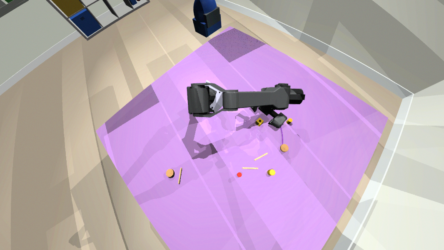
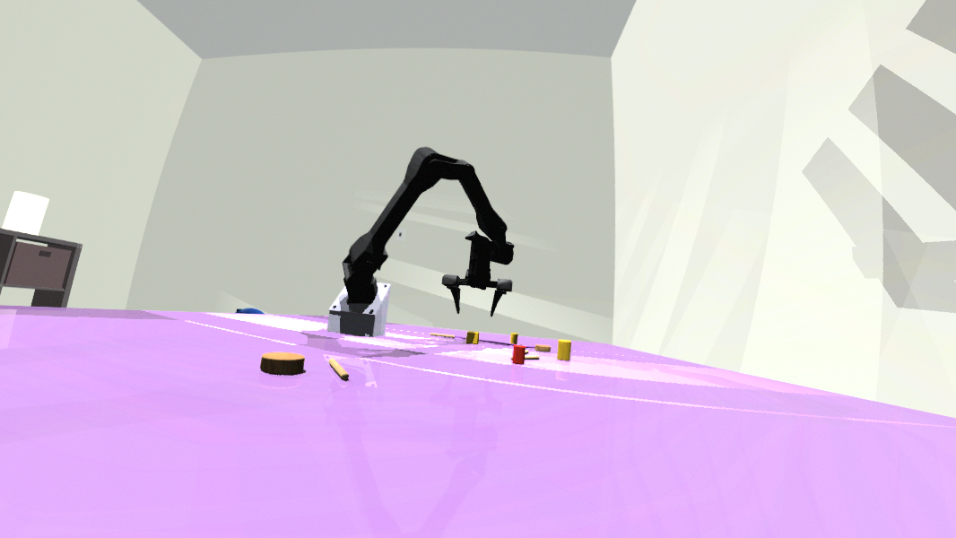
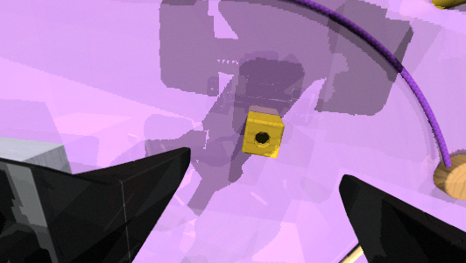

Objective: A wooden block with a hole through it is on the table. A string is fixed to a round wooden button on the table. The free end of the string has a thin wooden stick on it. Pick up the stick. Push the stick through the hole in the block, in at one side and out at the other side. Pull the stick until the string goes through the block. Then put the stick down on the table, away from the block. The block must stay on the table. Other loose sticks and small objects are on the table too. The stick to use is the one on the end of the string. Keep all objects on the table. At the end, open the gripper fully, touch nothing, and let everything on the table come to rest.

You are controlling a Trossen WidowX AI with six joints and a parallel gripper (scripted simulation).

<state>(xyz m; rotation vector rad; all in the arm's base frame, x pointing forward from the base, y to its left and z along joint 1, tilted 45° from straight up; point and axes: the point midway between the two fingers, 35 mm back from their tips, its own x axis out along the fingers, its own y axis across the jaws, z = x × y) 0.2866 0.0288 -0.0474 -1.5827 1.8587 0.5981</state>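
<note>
Now: gripper tip 60 mm above the yellow wooden block. Round my gripper tip: thin stick: 70 mm behind, 120 mm to the left, 70 mm below; then red piece: 70 mm ahead, 290 mm to the right, 60 mm below.
</note>
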